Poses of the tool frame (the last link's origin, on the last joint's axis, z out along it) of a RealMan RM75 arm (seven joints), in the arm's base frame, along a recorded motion.
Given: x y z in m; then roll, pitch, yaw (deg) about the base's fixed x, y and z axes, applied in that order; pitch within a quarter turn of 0, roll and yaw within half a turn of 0.
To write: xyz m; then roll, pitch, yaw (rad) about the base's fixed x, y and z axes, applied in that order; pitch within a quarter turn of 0, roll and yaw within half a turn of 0. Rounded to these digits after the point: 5 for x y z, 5 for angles.
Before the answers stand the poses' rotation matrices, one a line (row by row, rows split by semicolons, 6 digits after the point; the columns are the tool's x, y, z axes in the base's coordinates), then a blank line. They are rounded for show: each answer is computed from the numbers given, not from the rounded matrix.
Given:
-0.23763, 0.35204, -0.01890, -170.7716, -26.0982, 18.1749
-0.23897, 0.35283, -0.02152, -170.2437, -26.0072, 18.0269
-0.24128, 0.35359, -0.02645, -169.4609, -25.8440, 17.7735
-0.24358, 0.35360, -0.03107, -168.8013, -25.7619, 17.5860
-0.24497, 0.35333, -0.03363, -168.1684, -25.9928, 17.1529
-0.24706, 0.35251, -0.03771, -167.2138, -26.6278, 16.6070
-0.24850, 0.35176, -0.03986, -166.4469, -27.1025, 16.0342
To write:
0.853237 0.374910 0.362531; 0.280116 -0.915806 0.287810; 0.439911 -0.144019 -0.886418
0.854621 0.375645 0.358488; 0.278127 -0.914164 0.294872; 0.438484 -0.152298 -0.885741
0.857029 0.376033 0.352280; 0.274725 -0.911867 0.304999; 0.435922 -0.164613 -0.884802
0.858518 0.376850 0.347752; 0.272107 -0.909610 0.313954; 0.434632 -0.174909 -0.883460
0.858869 0.374519 0.349398; 0.265091 -0.908719 0.322422; 0.438258 -0.184296 -0.879753
0.856649 0.373772 0.355595; 0.255492 -0.906175 0.337002; 0.448193 -0.197840 -0.871770
0.855562 0.371130 0.360938; 0.245881 -0.904844 0.347563; 0.455584 -0.208614 -0.865404

-0.23763, 0.35204, -0.01890, -2.98053, -0.45550, 0.31721
-0.23897, 0.35283, -0.02152, -2.97131, -0.45391, 0.31463
-0.24128, 0.35359, -0.02645, -2.95765, -0.45106, 0.31021
-0.24358, 0.35360, -0.03107, -2.94614, -0.44963, 0.30693
-0.24497, 0.35333, -0.03363, -2.93509, -0.45366, 0.29937
-0.24706, 0.35251, -0.03771, -2.91843, -0.46474, 0.28985
-0.24850, 0.35176, -0.03986, -2.90505, -0.47303, 0.27985

